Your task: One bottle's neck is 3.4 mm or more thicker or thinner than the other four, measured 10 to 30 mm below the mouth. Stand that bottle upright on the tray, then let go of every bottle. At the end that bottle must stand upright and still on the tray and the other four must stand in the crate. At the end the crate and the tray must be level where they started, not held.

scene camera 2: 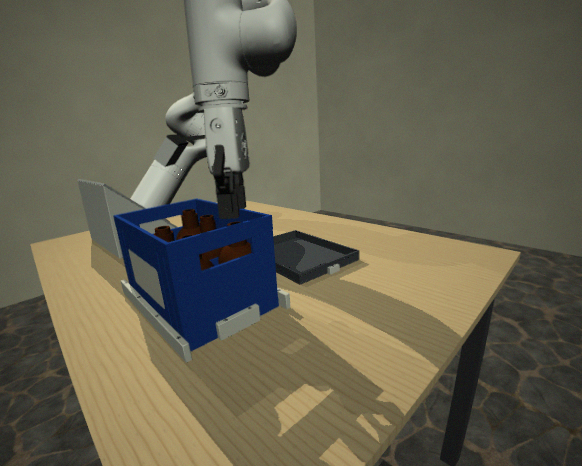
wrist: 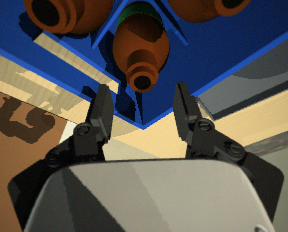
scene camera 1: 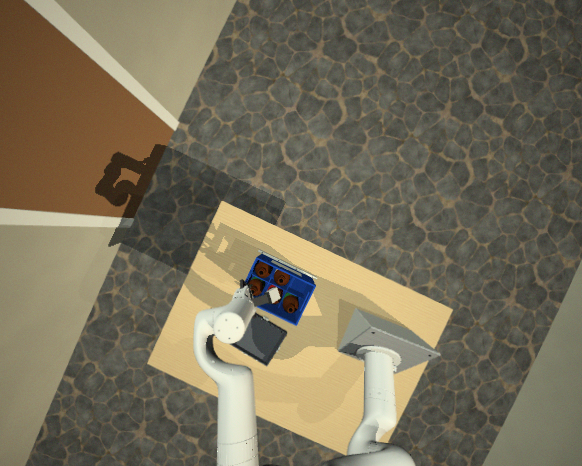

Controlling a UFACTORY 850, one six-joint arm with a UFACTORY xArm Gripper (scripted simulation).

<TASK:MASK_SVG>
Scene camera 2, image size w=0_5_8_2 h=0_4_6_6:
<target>my gripper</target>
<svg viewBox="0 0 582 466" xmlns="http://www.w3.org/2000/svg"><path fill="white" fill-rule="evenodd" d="M202 106L198 110L199 112L204 112L205 135L179 138L181 136L178 134L167 135L153 159L164 167L174 165L189 142L187 141L205 139L208 167L215 179L219 218L238 218L240 216L239 209L246 208L245 186L242 173L250 166L242 110L247 109L247 105L218 104Z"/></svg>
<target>blue crate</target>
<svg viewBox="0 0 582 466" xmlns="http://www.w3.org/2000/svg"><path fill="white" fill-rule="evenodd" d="M272 215L239 209L240 216L238 218L220 219L218 204L201 199L192 199L114 215L129 284L189 342L190 350L193 351L218 338L216 322L254 304L259 305L260 316L279 307ZM251 243L250 254L219 265L218 257L211 259L210 261L214 266L201 271L199 254L246 239L247 242ZM216 223L215 230L176 240L176 237L182 226L170 229L173 231L175 239L172 242L167 242L140 228L139 225L182 215L182 211L185 209L195 209L199 222L200 216L214 215Z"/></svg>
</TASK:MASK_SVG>
